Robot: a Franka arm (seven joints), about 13 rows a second.
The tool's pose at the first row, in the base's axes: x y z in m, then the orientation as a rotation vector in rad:
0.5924 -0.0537 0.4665 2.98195 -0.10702 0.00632
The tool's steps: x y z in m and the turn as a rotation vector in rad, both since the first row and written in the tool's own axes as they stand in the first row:
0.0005 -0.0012 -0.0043 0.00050 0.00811 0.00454
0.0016 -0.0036 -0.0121 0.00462 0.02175 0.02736
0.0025 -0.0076 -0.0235 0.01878 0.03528 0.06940
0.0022 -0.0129 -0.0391 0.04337 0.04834 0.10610
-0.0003 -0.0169 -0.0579 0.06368 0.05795 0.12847
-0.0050 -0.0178 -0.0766 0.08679 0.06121 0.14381
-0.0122 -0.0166 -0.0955 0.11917 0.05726 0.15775
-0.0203 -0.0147 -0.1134 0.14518 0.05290 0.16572
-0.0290 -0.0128 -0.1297 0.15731 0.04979 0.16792
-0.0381 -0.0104 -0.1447 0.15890 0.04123 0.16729
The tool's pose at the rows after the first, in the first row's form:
0.5930 -0.0519 0.4706 2.98190 -0.11284 0.01897
0.5943 -0.0484 0.4779 2.98396 -0.14538 0.04227
0.5955 -0.0427 0.4885 2.99370 -0.20725 0.06845
0.5956 -0.0350 0.5031 3.01309 -0.26235 0.09433
0.5934 -0.0279 0.5210 3.02947 -0.29651 0.11324
0.5888 -0.0238 0.5393 3.04980 -0.32140 0.12211
0.5816 -0.0215 0.5581 3.07992 -0.34631 0.12068
0.5734 -0.0200 0.5760 3.10463 -0.36179 0.11728
0.5646 -0.0187 0.5923 3.11648 -0.36688 0.11381
0.5553 -0.0180 0.6074 -3.11810 0.36709 -0.10051

